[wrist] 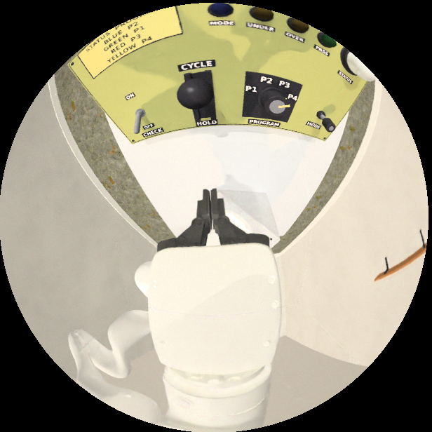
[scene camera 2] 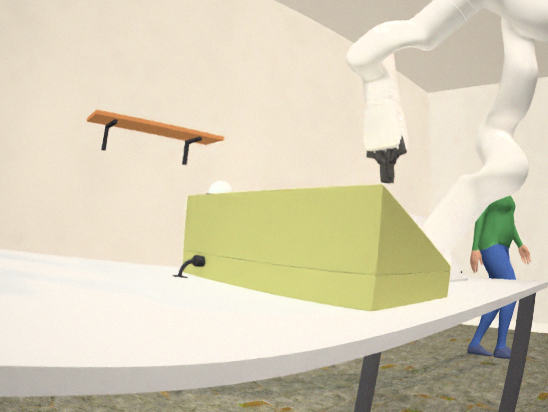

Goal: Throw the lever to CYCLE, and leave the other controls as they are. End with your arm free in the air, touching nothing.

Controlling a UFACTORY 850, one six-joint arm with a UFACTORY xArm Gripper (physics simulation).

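Note:
The black ball-topped lever (wrist: 195,94) stands in its slot between the CYCLE label (wrist: 197,65) and the HOLD label (wrist: 207,122) on the sloped green console (wrist: 230,85) (scene camera 2: 285,230). A bit of dark shaft shows below the ball, on the HOLD side, so the lever looks tilted towards CYCLE. The console's control face is hidden in the scene view. My gripper (wrist: 210,196) (scene camera 2: 387,181) is shut and empty. In the wrist view its fingertips are apart from the lever, and in the scene view they show just above the console's top edge.
Beside the lever are the CHECK toggle (wrist: 139,121), the PROGRAM knob (wrist: 275,105) pointing at P4, and the MODE switch (wrist: 326,121). A white status lamp (wrist: 361,64) (scene camera 2: 220,187) sticks up at the console's end. A wall shelf (scene camera 2: 155,128) and a person (scene camera 2: 496,225) are beyond the table (scene camera 2: 125,330).

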